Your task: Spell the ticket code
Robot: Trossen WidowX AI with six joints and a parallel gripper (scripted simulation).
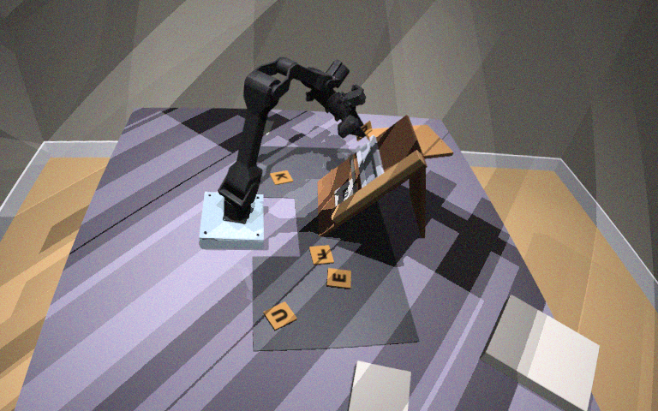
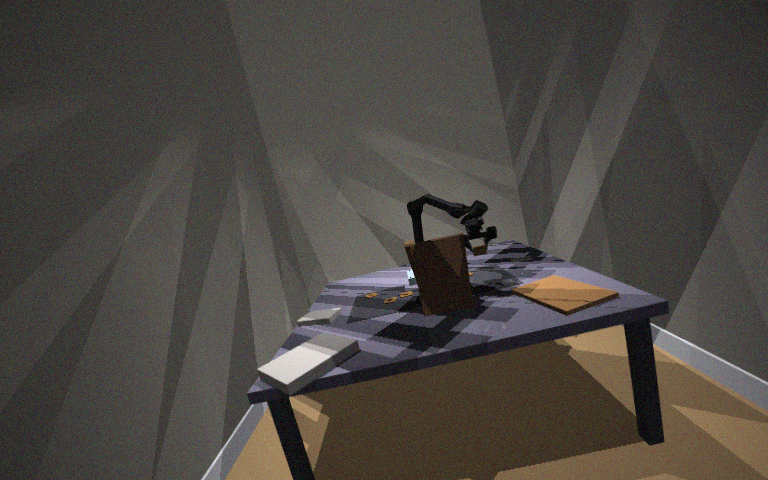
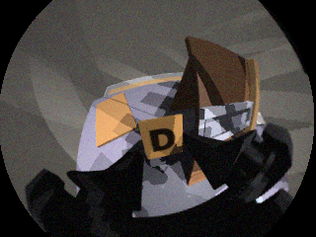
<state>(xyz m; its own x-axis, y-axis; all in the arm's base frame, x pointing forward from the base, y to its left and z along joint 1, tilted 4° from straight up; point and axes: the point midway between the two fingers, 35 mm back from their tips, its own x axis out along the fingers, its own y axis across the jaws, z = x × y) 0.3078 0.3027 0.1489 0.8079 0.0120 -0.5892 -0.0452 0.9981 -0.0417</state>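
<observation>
My gripper tip is now 5 cm past the white ticket, 21 cm to the left of it and 8 cm above it. Round my gripper tip: white card: 34 cm behind, 22 cm to the left, 17 cm below; flat wooden slab: 22 cm ahead, 23 cm to the left, 16 cm below; dark grey mat: 14 cm behind, 27 cm to the right, 17 cm below.
</observation>
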